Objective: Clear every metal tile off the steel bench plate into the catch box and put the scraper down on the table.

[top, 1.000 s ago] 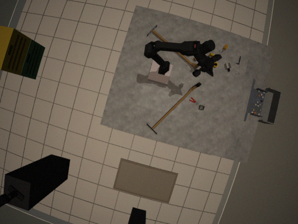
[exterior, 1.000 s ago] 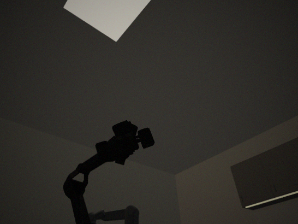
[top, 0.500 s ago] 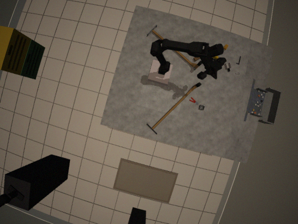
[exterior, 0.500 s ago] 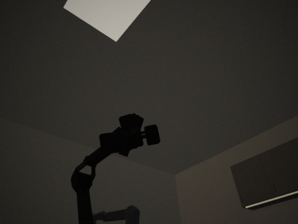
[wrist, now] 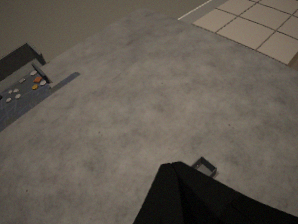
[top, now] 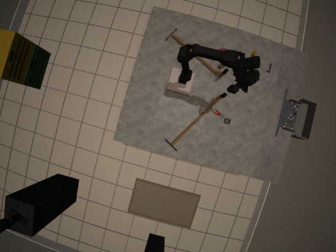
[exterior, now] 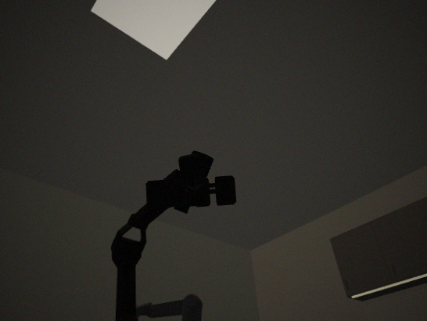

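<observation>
Now: the small box 7 cm ahead of my gripper tip, 15 cm to the right of it and 35 cm below it. Also, from my gripper tip: yellow ring: 13 cm ahead, 31 cm to the left, 35 cm below; then brown block: 6 cm behind, 33 cm to the left, 35 cm below; then long scraper: 20 cm behind, 21 cm to the right, 30 cm below.
</observation>
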